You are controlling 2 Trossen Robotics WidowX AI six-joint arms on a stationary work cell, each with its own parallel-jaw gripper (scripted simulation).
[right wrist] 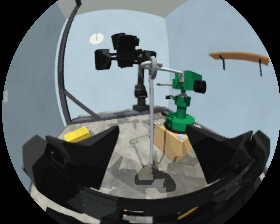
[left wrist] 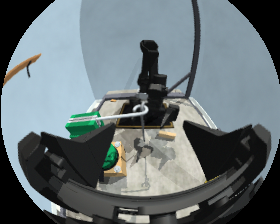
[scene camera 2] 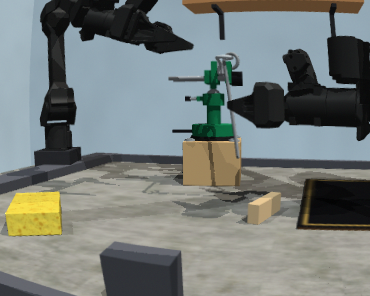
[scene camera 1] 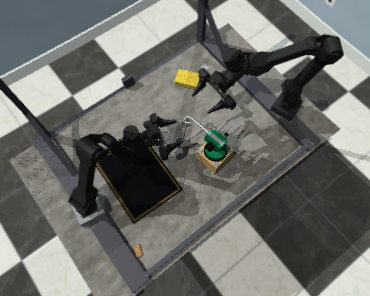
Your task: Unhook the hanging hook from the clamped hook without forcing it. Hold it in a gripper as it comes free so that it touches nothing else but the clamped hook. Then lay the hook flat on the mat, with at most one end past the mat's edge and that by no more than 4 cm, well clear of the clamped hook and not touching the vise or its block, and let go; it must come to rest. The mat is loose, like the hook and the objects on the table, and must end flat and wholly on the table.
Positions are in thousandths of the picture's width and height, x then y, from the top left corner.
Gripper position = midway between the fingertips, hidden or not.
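My left gripper is visible in scene camera 1 (539,353), in scene camera 2 (501,147), in the left wrist view (534,560) and in the right wrist view (473,266).
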